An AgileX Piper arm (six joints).
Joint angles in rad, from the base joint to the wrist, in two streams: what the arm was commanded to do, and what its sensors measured. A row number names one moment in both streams.
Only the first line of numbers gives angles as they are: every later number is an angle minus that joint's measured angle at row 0.
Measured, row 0:
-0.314 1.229 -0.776 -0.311 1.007 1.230
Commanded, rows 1 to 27:
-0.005 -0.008 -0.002 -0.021 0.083 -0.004
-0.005 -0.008 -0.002 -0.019 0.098 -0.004
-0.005 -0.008 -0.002 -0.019 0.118 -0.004
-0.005 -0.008 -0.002 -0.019 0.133 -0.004
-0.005 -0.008 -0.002 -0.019 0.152 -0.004
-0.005 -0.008 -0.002 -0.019 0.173 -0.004
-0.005 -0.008 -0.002 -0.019 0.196 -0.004
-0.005 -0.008 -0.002 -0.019 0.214 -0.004
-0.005 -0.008 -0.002 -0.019 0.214 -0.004
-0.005 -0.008 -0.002 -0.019 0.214 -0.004
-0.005 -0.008 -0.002 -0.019 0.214 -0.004
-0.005 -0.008 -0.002 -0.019 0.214 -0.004
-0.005 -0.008 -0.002 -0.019 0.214 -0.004
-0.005 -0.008 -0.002 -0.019 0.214 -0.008
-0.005 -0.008 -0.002 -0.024 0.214 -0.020
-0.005 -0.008 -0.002 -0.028 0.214 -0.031
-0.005 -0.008 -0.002 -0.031 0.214 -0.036
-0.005 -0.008 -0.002 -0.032 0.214 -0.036
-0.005 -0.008 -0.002 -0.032 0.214 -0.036
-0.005 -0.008 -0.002 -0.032 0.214 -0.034
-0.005 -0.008 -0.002 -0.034 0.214 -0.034
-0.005 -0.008 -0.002 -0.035 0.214 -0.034
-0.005 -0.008 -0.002 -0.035 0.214 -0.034
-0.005 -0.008 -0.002 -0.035 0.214 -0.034
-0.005 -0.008 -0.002 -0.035 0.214 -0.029
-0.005 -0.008 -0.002 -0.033 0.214 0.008
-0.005 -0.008 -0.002 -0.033 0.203 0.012
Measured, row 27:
0.000 -0.002 0.000 -0.026 0.206 -0.023
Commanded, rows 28 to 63:
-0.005 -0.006 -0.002 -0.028 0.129 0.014
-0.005 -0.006 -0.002 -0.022 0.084 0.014
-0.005 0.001 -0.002 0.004 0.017 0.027
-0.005 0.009 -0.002 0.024 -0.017 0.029
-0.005 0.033 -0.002 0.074 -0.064 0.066
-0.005 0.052 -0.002 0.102 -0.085 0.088
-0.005 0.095 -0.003 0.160 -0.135 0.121
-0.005 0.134 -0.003 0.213 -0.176 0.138
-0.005 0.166 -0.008 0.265 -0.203 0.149
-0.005 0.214 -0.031 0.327 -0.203 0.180
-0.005 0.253 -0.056 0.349 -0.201 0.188
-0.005 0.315 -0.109 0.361 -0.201 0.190
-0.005 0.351 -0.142 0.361 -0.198 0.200
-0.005 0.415 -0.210 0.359 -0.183 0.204
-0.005 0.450 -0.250 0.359 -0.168 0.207
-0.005 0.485 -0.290 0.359 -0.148 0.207
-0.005 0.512 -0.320 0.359 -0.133 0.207
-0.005 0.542 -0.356 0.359 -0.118 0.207
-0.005 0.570 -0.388 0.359 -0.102 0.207
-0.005 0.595 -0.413 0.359 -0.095 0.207
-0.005 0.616 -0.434 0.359 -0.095 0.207
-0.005 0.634 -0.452 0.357 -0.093 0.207
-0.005 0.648 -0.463 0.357 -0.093 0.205
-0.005 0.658 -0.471 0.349 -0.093 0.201
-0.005 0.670 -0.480 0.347 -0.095 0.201
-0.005 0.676 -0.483 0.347 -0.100 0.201
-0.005 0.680 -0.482 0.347 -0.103 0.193
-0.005 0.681 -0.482 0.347 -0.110 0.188
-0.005 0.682 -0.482 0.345 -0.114 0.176
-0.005 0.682 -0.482 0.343 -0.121 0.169
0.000 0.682 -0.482 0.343 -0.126 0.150
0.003 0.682 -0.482 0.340 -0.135 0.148
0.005 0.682 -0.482 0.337 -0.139 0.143
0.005 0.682 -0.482 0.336 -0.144 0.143
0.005 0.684 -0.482 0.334 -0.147 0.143
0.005 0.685 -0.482 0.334 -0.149 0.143
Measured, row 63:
0.000 0.683 -0.476 0.351 -0.131 0.159
